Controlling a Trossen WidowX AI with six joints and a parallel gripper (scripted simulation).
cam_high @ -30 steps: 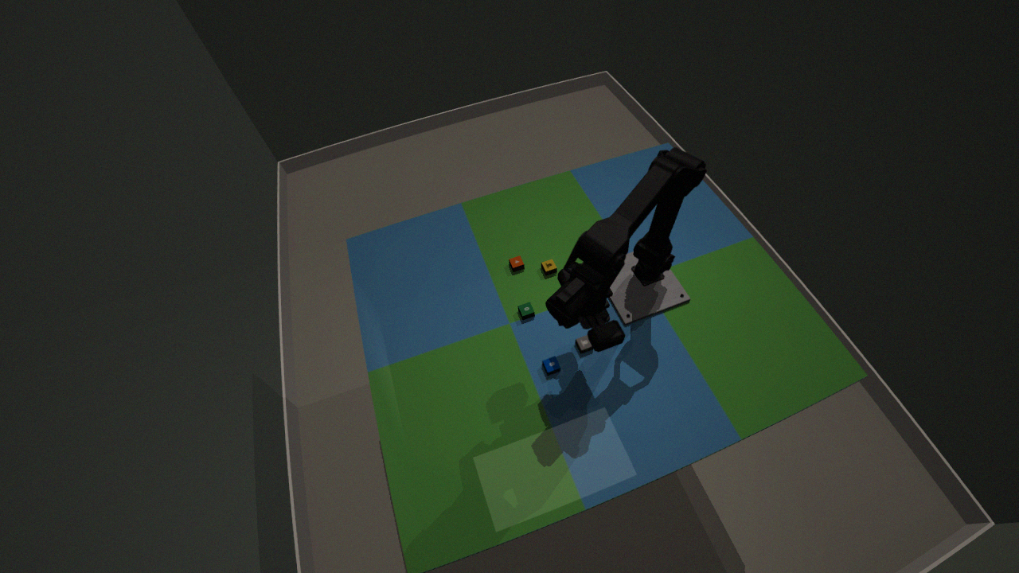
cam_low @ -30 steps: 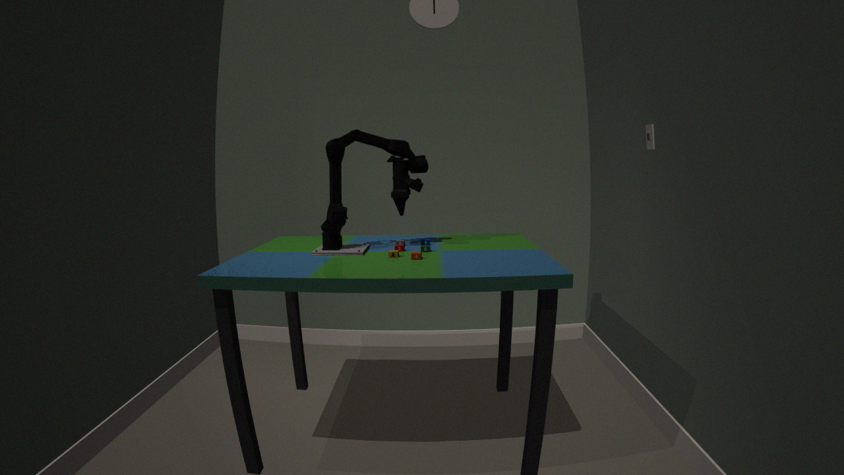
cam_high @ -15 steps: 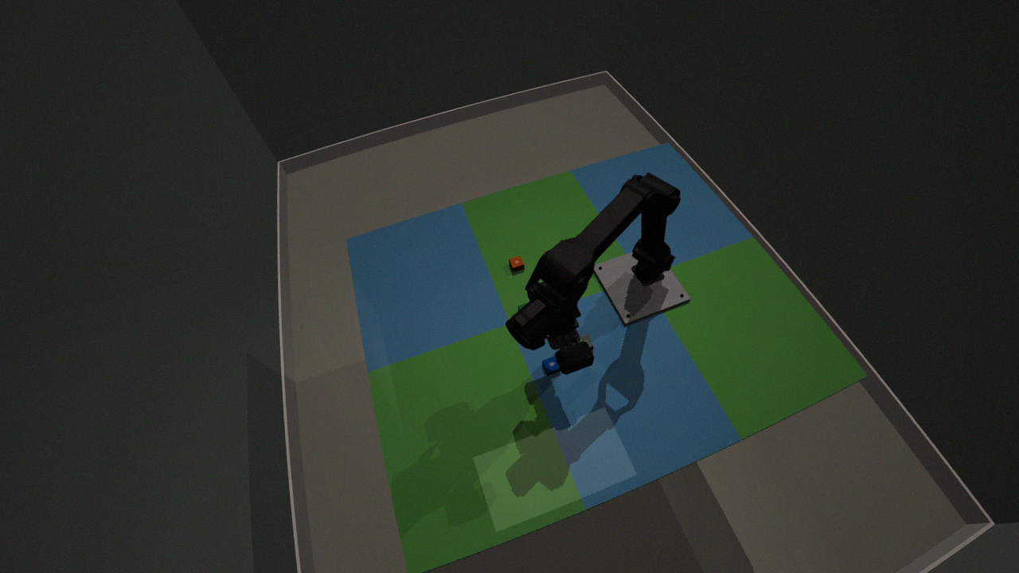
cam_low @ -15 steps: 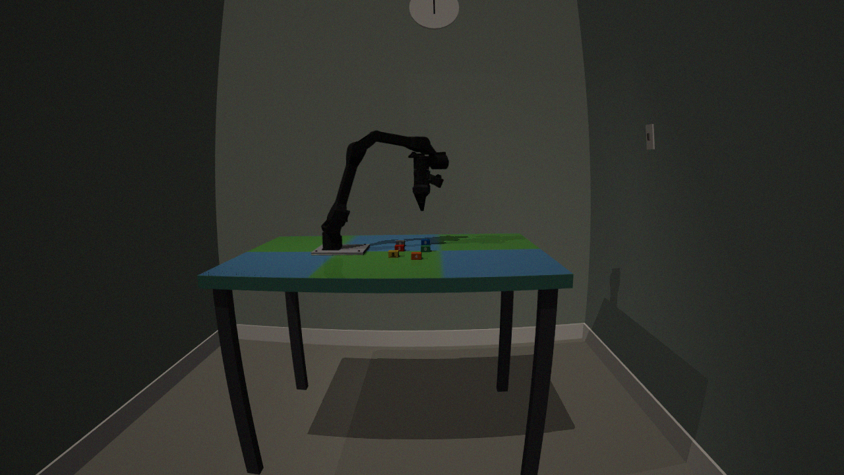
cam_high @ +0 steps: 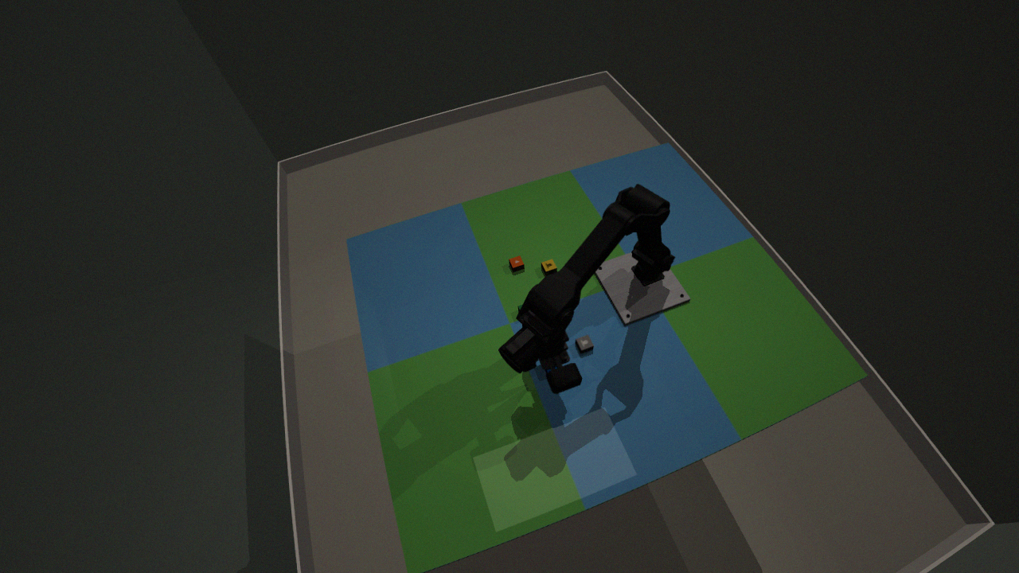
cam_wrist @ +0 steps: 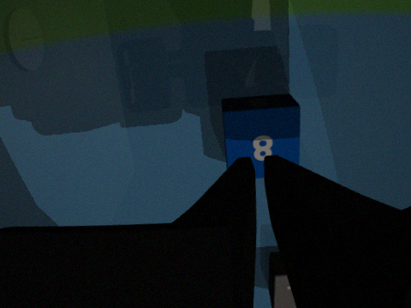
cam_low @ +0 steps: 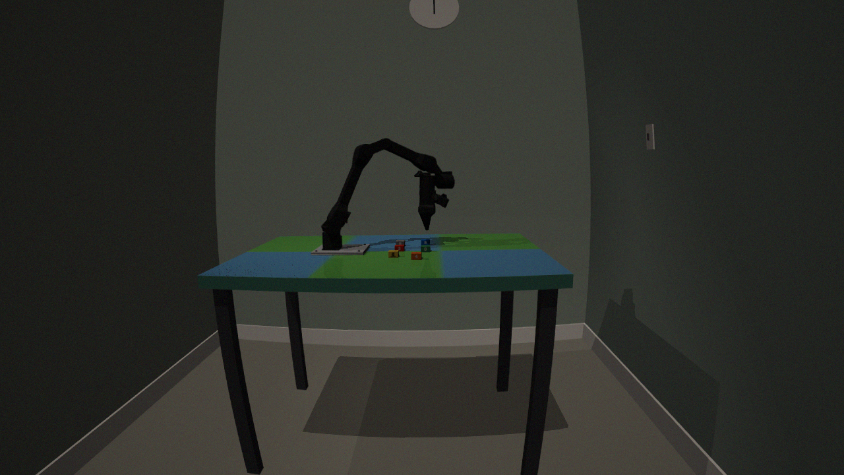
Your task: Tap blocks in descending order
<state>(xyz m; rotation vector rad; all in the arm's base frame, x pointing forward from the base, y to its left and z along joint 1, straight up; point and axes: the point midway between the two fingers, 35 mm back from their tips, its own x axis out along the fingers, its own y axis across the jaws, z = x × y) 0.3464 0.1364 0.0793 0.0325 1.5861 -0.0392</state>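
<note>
The blue block lies 10 mm behind my gripper tip, 10 mm to the right of it and 40 mm below it. The rest, counted from my gripper tip: grey block: 100 mm behind, 20 mm to the right, 40 mm below; then dark green block: 10 mm behind, 160 mm to the right, 40 mm below; then red block: 100 mm behind, 140 mm to the right, 40 mm below.
</note>
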